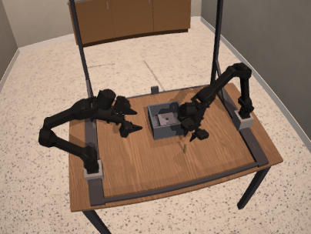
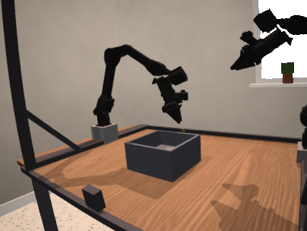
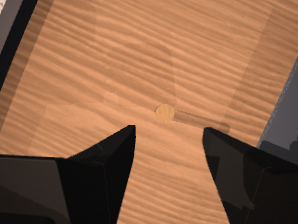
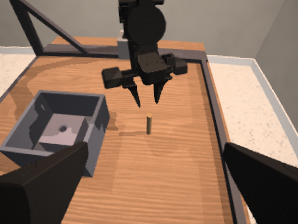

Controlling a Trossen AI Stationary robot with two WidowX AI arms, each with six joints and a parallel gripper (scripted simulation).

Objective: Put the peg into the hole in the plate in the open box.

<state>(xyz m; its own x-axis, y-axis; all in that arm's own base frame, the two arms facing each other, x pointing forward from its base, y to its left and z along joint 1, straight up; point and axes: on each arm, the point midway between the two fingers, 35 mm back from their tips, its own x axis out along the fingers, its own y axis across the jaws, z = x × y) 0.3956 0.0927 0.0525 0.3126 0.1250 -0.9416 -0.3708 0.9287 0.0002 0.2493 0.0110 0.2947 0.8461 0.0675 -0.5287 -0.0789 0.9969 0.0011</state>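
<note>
My left hand is 100 mm above the wooden peg, 20 mm to the left of it and 10 mm short of it. From my left hand the other things lie so: box 220 mm behind, 110 mm below, 40 mm to the right.
</note>
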